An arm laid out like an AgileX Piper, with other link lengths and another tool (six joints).
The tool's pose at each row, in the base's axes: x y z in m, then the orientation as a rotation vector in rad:
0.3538, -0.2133, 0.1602, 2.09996, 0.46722, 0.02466
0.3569, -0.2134, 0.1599, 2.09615, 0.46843, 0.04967
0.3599, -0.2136, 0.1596, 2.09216, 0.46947, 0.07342
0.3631, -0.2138, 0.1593, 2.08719, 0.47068, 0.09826
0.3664, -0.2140, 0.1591, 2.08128, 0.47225, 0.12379
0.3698, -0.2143, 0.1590, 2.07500, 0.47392, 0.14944
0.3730, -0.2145, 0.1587, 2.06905, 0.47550, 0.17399
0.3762, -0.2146, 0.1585, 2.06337, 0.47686, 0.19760
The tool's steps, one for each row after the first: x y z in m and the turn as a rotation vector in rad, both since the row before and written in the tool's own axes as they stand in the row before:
0.0029, 0.0008, 0.0009, -0.00719, 0.01768, 0.00826
0.0028, 0.0008, 0.0010, -0.00704, 0.01676, 0.00787
0.0029, 0.0008, 0.0011, -0.00796, 0.01756, 0.00802
0.0030, 0.0009, 0.0011, -0.00873, 0.01818, 0.00789
0.0030, 0.0010, 0.0012, -0.00890, 0.01834, 0.00782
0.0029, 0.0007, 0.0013, -0.00830, 0.01762, 0.00753
0.0029, 0.0007, 0.0012, -0.00781, 0.01694, 0.00738

